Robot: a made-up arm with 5 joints. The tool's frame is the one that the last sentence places.
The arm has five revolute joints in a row. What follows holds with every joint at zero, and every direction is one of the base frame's.
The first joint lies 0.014 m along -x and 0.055 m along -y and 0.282 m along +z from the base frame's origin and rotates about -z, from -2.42 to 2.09 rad.
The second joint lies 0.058 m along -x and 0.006 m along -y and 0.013 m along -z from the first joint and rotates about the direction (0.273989, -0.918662, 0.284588), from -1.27 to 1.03 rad.
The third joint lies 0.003 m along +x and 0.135 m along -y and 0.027 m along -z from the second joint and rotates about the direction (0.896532, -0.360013, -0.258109), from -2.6 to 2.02 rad.
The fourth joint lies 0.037 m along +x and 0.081 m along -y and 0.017 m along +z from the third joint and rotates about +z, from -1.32 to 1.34 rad.
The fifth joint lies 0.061 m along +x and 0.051 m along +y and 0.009 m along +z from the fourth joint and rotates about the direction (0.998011, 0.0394, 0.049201), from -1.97 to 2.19 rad.
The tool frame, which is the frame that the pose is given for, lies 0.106 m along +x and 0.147 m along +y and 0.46 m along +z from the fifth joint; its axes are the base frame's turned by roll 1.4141, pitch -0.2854 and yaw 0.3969 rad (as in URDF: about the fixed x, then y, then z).
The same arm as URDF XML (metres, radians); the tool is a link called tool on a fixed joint. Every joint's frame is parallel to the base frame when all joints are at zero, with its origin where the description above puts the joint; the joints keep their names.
<robot name="arm">
  <link name="base_link"/>
  <link name="link1"/>
  <link name="link2"/>
  <link name="link3"/>
  <link name="link4"/>
  <link name="link5"/>
  <link name="tool"/>
  <joint name="joint 1" type="revolute">
    <parent link="base_link"/>
    <child link="link1"/>
    <origin xyz="-0.014 -0.055 0.282"/>
    <axis xyz="0 0 -1"/>
    <limit lower="-2.42" upper="2.09"/>
  </joint>
  <joint name="joint 2" type="revolute">
    <parent link="link1"/>
    <child link="link2"/>
    <origin xyz="-0.058 -0.006 -0.013"/>
    <axis xyz="0.273989 -0.918662 0.284588"/>
    <limit lower="-1.27" upper="1.03"/>
  </joint>
  <joint name="joint 3" type="revolute">
    <parent link="link2"/>
    <child link="link3"/>
    <origin xyz="0.003 -0.135 -0.027"/>
    <axis xyz="0.896532 -0.360013 -0.258109"/>
    <limit lower="-2.6" upper="2.02"/>
  </joint>
  <joint name="joint 4" type="revolute">
    <parent link="link3"/>
    <child link="link4"/>
    <origin xyz="0.037 -0.081 0.017"/>
    <axis xyz="0 0 1"/>
    <limit lower="-1.32" upper="1.34"/>
  </joint>
  <joint name="joint 5" type="revolute">
    <parent link="link4"/>
    <child link="link5"/>
    <origin xyz="0.061 0.051 0.009"/>
    <axis xyz="0.998011 0.0394 0.049201"/>
    <limit lower="-1.97" upper="2.19"/>
  </joint>
  <joint name="tool_fixed" type="fixed">
    <parent link="link5"/>
    <child link="tool"/>
    <origin xyz="0.106 0.147 0.46" rpy="1.4141 -0.2854 0.3969"/>
  </joint>
</robot>

